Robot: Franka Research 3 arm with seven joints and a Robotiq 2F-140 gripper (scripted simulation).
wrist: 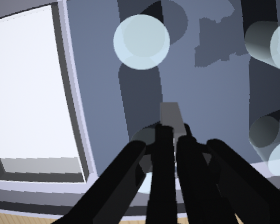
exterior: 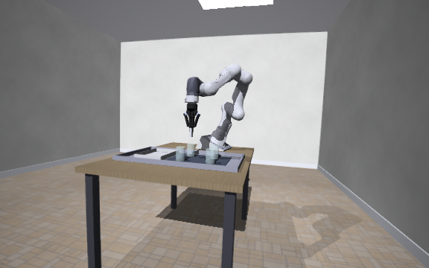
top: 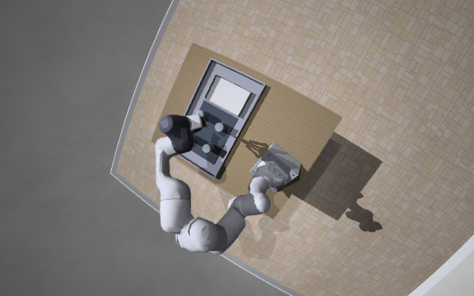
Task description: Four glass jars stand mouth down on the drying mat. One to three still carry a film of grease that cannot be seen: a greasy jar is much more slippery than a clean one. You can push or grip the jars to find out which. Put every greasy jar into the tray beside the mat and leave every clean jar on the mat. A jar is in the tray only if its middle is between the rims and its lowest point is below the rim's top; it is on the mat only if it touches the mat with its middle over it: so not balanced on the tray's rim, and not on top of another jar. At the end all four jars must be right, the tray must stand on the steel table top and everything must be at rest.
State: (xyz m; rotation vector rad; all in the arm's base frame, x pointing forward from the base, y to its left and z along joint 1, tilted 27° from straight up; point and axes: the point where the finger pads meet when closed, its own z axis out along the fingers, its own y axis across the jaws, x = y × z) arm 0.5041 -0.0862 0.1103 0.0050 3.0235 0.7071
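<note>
The dark drying mat is 1 cm ahead of my hand, 7 cm to the left of it and 18 cm below it. Also, from my hand: white tray: 4 cm ahead, 24 cm to the right, 18 cm below.
</note>
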